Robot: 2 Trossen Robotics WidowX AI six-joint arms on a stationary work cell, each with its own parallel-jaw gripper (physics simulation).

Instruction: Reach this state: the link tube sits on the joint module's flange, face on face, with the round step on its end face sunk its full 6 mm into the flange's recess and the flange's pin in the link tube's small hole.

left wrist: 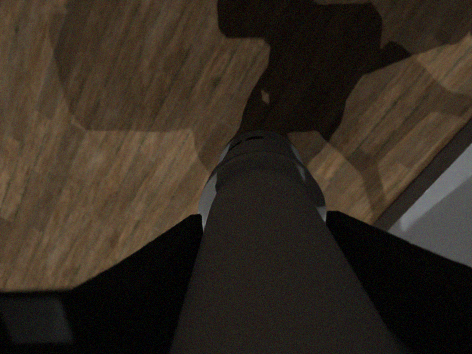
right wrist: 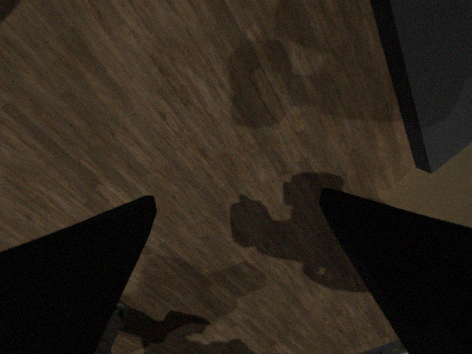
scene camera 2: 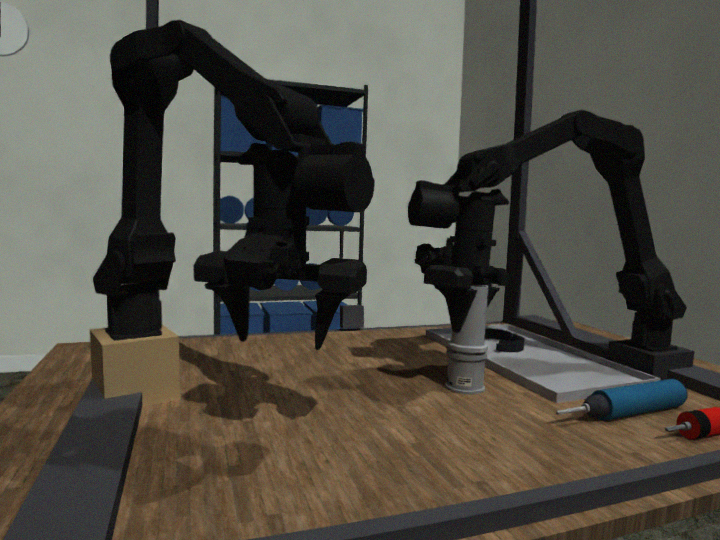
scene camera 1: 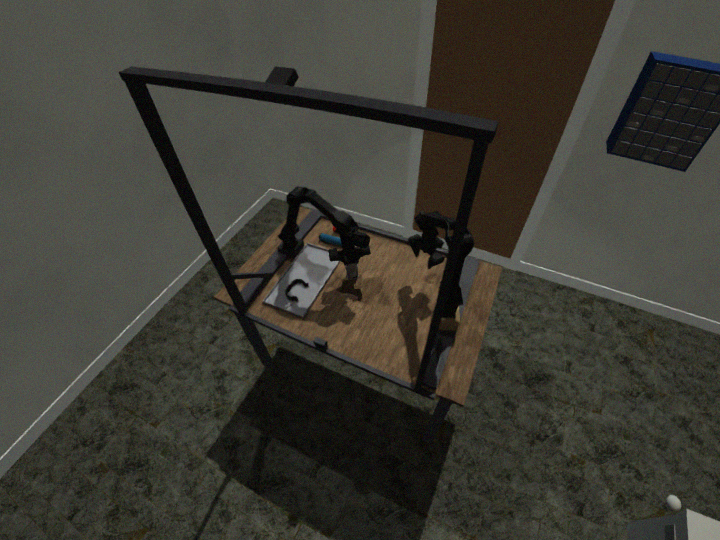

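Pixels of known places: left gripper, fingertip midpoint: (left wrist: 263, 222) (scene camera 2: 463, 330) (scene camera 1: 351, 264); right gripper, fingertip midpoint: (right wrist: 238, 199) (scene camera 2: 280, 344) (scene camera 1: 423, 262); left arm's base, link origin: (scene camera 2: 650, 346) (scene camera 1: 290, 244); right arm's base, link origin: (scene camera 2: 133, 332) (scene camera 1: 447, 311).
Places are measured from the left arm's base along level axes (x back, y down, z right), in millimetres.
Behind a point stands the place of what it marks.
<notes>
The pale grey link tube (scene camera 1: 351, 272) (scene camera 2: 476, 318) {x -373, y -68, z 6 mm} (left wrist: 280, 290) {x -383, y -100, z 53 mm} stands upright over the joint module (scene camera 2: 465, 372) {x -388, y 15, z 5 mm} (left wrist: 260, 145) {x -387, y 11, z 53 mm}, which stands on the wooden table. Their end faces look touching or nearly so; recess, pin and small hole are hidden, so I cannot tell how deep the step sits. My left gripper (scene camera 2: 473, 316) {x -375, y -43, z 37 mm} (left wrist: 263, 222) {x -375, y -43, z 37 mm} is shut on the link tube, a finger on either side. My right gripper (scene camera 2: 280, 342) {x -688, y -70, z -77 mm} (right wrist: 238, 199) {x -688, y -70, z -77 mm} is open and empty, above the table, left of the module in scene camera 2.
A grey tray (scene camera 1: 316, 254) {x -139, y 45, z -23 mm} (scene camera 2: 561, 380) {x -202, y 44, z 1 mm} holds a black C-shaped part (scene camera 1: 289, 290) {x -134, y 39, z 244 mm} (scene camera 2: 510, 344) {x -180, y 29, z 173 mm}. A blue tool (scene camera 1: 329, 238) {x -165, y 12, z -127 mm} (scene camera 2: 645, 398) {x -196, y 19, z -157 mm} and a red tool (scene camera 2: 706, 422) {x -185, y 23, z -241 mm} lie near it. A wooden block (scene camera 2: 136, 366) {x -855, y -9, z 73 mm} is under the right arm's base. Frame posts and rails edge the table.
</notes>
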